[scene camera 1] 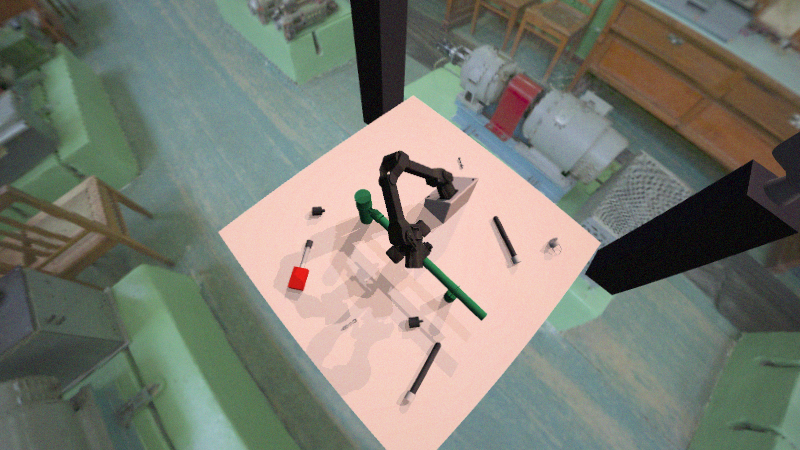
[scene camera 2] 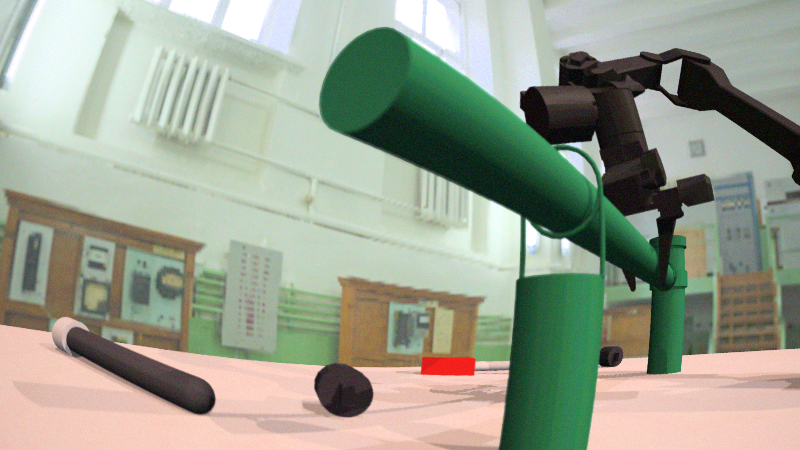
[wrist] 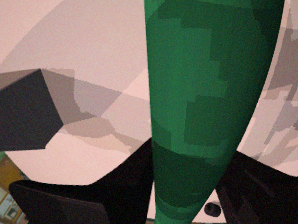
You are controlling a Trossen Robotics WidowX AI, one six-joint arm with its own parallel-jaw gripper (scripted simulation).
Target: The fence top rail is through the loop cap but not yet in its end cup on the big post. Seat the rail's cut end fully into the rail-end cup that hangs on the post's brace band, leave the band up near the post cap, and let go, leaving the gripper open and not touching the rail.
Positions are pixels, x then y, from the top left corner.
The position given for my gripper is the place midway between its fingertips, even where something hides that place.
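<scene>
Gripper of mine (scene camera 2: 648,287) holding a green top rail (scene camera 2: 383,89).
</scene>
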